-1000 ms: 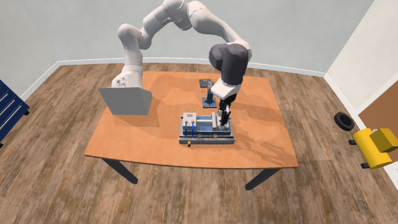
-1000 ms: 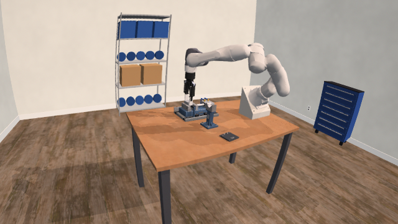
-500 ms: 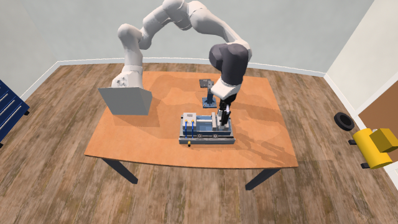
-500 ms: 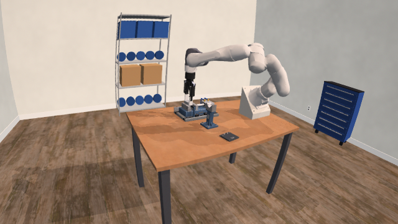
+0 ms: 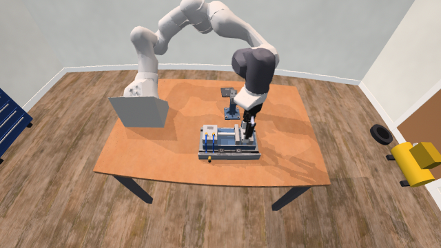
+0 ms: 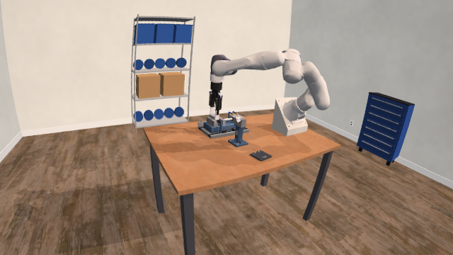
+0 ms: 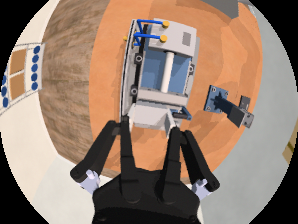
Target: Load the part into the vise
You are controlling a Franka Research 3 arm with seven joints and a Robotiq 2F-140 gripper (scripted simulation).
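Right now my hand is 30 mm above the part. Also, from my hand: fixed jaw (40 mm below, 30 mm ahead, 20 mm to the left); then air cylinder (170 mm behind, 40 mm below, 10 mm to the left); then vise (80 mm below, 70 mm behind, 10 mm to the left).
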